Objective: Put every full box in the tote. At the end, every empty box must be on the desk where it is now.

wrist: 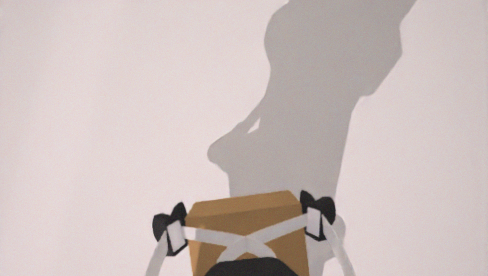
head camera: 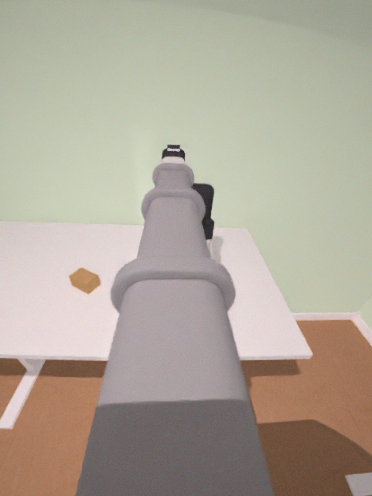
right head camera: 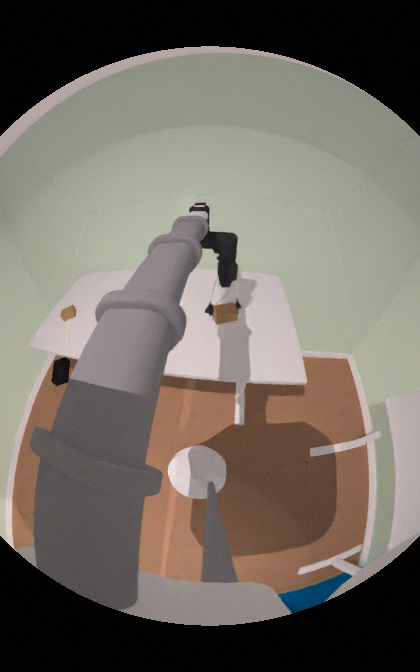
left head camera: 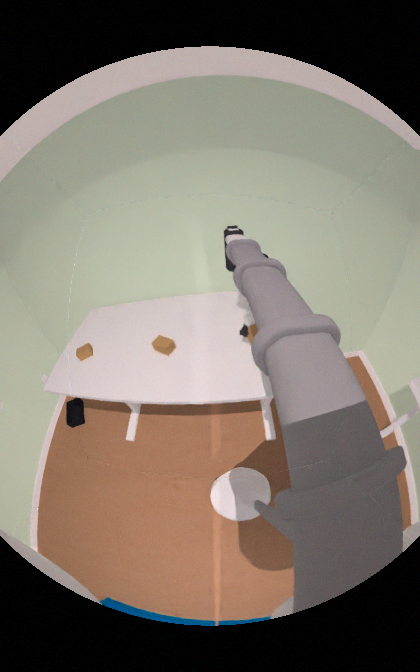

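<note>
My gripper [right head camera: 223,306] [wrist: 243,212] is shut on a brown box [left head camera: 253,334] [right head camera: 226,315] [wrist: 250,206], one black fingertip on each side. It holds the box above the right part of the white desk [head camera: 30,320] [left head camera: 210,372] [right head camera: 280,357] [wrist: 75,100]. A second brown box [head camera: 84,280] [left head camera: 163,345] lies on the desk left of the arm; the arm hides it in the right head view. A third brown box [left head camera: 84,351] [right head camera: 68,313] lies near the desk's left end. Whether the boxes are full or empty cannot be told. No tote can be made out for certain.
A black object [left head camera: 75,413] [right head camera: 60,371] stands on the floor by the desk's left end. A white disc [left head camera: 225,495] [right head camera: 185,472] is low before the desk. Blue edges [left head camera: 185,616] [right head camera: 315,594] show at the bottom. Another white surface [right head camera: 407,450] is at the right.
</note>
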